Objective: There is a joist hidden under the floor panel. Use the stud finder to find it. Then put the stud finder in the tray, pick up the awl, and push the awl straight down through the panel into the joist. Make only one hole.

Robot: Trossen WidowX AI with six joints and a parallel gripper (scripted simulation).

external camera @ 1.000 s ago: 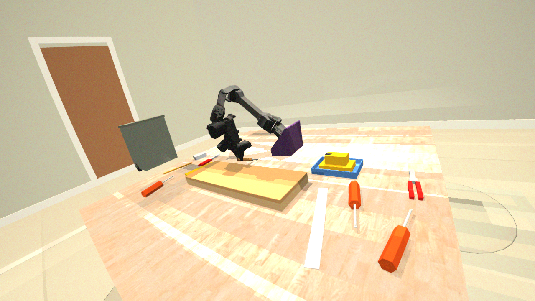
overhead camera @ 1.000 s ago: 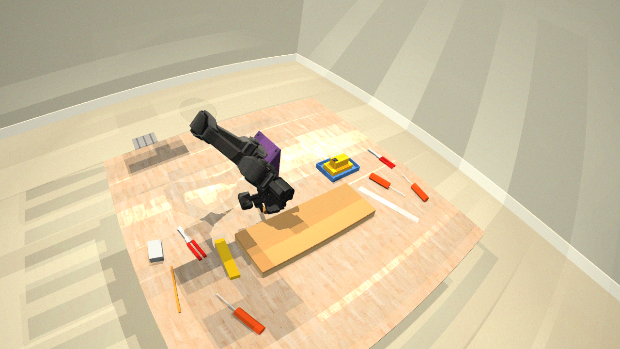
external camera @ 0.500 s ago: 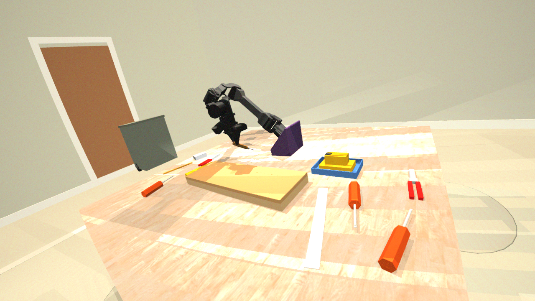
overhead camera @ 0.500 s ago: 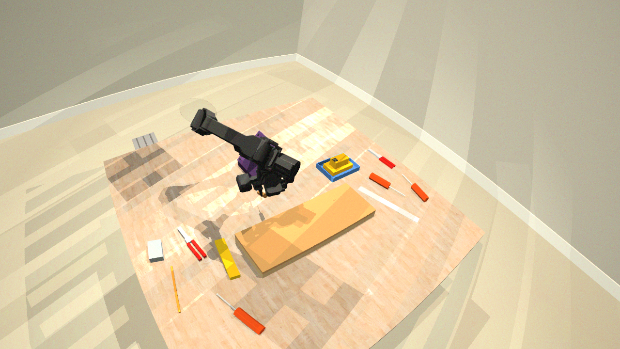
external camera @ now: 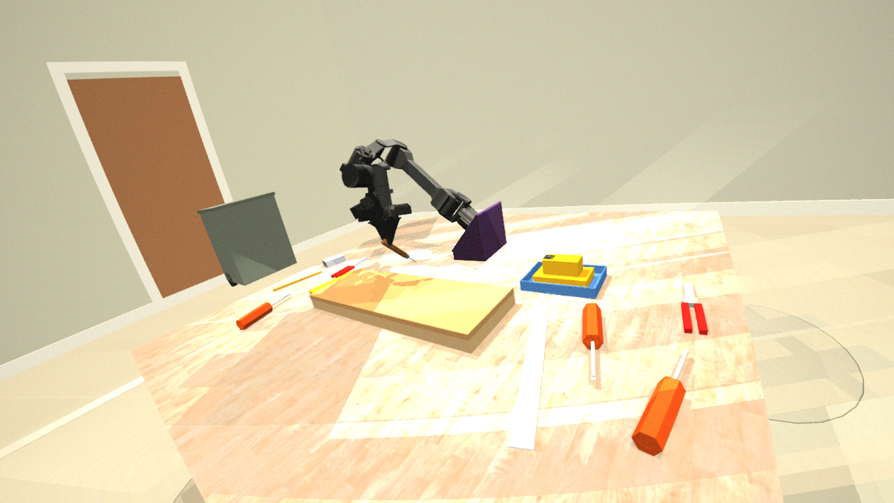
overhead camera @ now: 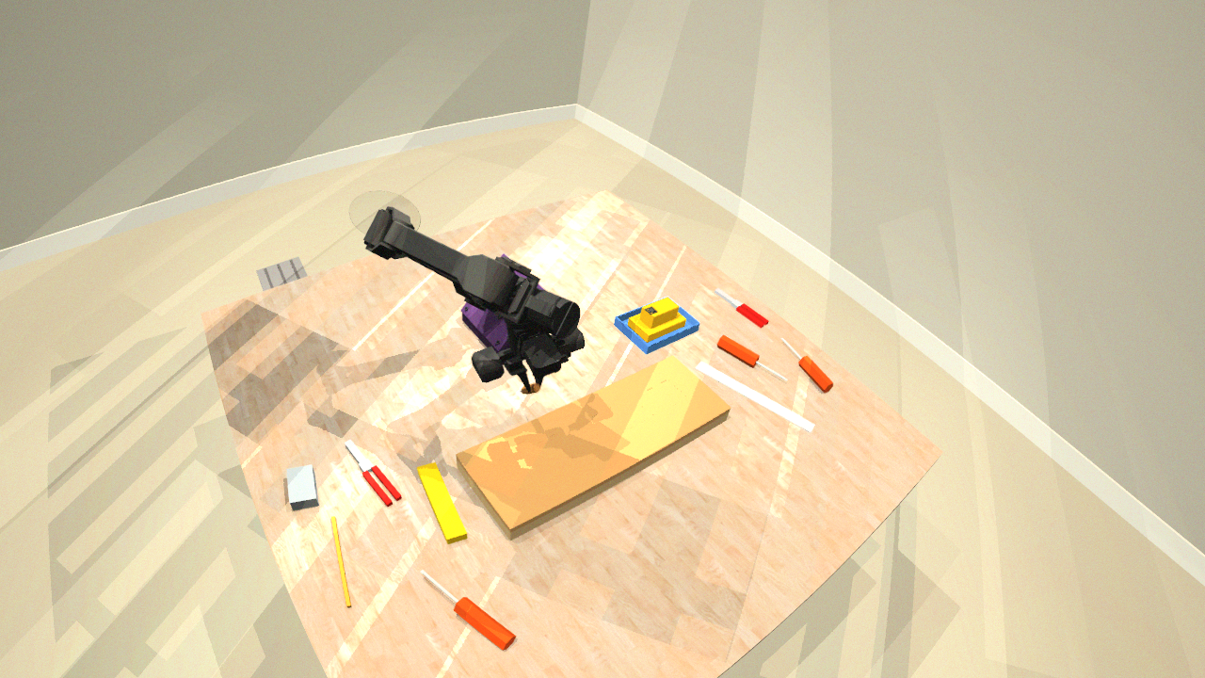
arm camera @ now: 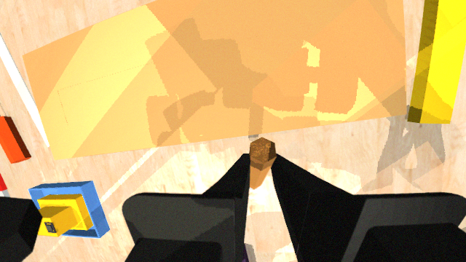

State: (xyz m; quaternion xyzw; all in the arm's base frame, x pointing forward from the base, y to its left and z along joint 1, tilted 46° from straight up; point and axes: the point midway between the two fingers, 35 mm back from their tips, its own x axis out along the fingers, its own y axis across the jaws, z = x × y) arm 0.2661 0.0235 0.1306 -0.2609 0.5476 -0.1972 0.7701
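The awl is 40 mm behind my gripper tip, 10 mm to the left of it and 40 mm below it. Also, from my gripper tip: yellow level (90 mm ahead, 220 mm to the right, 110 mm below); then yellow stud finder (170 mm behind, 390 mm to the left, 70 mm below); then blue tray (170 mm behind, 410 mm to the left, 110 mm below).
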